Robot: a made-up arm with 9 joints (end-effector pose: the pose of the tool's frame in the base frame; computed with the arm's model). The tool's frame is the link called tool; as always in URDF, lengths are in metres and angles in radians. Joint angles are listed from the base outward.
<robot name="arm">
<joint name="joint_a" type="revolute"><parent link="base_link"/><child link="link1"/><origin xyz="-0.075 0.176 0.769" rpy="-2.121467 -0.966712 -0.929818"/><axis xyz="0 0 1"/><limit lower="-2.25" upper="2.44"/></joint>
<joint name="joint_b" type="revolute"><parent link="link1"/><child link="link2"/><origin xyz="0.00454 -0.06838 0.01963" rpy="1.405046 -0.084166 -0.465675"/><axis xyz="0 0 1"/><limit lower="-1.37" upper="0.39"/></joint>
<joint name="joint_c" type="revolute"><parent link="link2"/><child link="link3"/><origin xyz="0.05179 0.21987 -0.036" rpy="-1.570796 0 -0.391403"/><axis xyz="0 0 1"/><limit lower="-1.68" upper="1.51"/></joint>
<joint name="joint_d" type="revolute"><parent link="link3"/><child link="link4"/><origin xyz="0.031 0.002 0.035" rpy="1.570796 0 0"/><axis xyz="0 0 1"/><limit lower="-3.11" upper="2.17"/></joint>
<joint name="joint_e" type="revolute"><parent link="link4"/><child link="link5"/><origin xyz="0.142 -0.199 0.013" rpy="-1.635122 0.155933 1.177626"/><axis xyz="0 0 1"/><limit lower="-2.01" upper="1.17"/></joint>
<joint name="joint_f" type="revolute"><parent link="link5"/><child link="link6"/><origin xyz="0.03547 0.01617 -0.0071" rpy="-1.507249 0.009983 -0.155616"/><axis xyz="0 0 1"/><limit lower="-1.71" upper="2.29"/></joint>
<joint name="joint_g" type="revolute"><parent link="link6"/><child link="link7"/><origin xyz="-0.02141 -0.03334 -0.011" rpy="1.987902 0.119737 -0.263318"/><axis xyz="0 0 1"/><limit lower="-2.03" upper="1.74"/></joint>
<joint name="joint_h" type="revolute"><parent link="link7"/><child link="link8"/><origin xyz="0.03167 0.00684 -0.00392" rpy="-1.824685 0.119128 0.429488"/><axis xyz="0 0 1"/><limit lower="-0.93" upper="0.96"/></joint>
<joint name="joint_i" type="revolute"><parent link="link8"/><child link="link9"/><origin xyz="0.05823 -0.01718 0.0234" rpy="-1.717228 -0.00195 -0.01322"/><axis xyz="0 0 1"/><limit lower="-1.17" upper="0.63"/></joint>
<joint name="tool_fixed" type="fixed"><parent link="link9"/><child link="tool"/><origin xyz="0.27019 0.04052 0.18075" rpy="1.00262 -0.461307 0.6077"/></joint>
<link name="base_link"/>
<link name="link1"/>
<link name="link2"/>
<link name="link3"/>
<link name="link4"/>
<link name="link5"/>
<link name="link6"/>
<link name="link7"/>
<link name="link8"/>
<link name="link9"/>
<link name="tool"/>
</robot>
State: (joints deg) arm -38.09 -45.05 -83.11 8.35 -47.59 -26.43 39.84 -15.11 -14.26
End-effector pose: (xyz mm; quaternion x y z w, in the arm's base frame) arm 102.4 566.8 1062.1 -0.5494 -0.3728 -0.2099 0.7177
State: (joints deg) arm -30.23 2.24 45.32 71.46 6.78 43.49 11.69 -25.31 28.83
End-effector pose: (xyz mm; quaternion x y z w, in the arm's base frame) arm 621.9 226.2 804.7 0.7519 0.2691 0.1462 0.5838
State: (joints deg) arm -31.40 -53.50 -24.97 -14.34 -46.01 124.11 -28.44 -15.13 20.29
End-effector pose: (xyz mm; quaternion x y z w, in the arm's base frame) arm -361.6 178.7 582.7 0.5385 0.0861 -0.7555 0.3632
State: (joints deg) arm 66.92 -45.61 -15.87 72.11 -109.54 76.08 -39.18 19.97 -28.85
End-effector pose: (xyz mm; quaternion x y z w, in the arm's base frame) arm 168.8 -492.2 1113.8 -0.6134 0.6268 -0.4023 0.2628
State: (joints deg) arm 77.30 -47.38 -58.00 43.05 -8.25 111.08 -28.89 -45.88 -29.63
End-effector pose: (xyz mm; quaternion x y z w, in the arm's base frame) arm 214.4 -239.0 1361.9 0.2044 -0.5119 0.0174 0.8342
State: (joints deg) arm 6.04 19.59 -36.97 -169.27 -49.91 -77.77 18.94 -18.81 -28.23
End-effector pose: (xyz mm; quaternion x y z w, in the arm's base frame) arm 152.1 49.2 856.8 0.0619 -0.7184 0.1359 0.6794
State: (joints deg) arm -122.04 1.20 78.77 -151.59 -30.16 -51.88 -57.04 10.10 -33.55
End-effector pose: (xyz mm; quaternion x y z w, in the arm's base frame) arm -107.6 304.9 584.8 -0.1133 -0.4202 0.8923 0.1199
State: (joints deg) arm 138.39 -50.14 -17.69 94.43 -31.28 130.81 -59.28 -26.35 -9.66
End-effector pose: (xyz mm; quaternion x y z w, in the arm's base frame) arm -190.8 -553.7 461.1 0.4400 -0.7595 -0.2150 0.4283
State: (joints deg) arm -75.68 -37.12 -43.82 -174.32 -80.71 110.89 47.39 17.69 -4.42
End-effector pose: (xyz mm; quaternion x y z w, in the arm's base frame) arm 282.2 195.2 1065.5 0.2017 -0.5268 -0.2035 0.8003
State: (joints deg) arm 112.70 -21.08 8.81 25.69 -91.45 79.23 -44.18 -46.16 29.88
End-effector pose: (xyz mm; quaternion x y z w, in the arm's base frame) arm -327.6 -230.2 903.3 0.0807 -0.6782 0.6982 0.2146
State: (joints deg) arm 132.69 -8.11 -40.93 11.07 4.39 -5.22 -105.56 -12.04 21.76
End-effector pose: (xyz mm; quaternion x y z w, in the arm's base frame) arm 151.4 -256.2 1006.1 0.6221 -0.4672 0.6099 0.1510
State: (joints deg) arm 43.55 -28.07 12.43 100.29 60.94 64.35 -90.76 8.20 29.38
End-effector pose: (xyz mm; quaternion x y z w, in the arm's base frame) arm 392.0 60.9 1208.3 0.4177 -0.0057 0.7459 0.5187
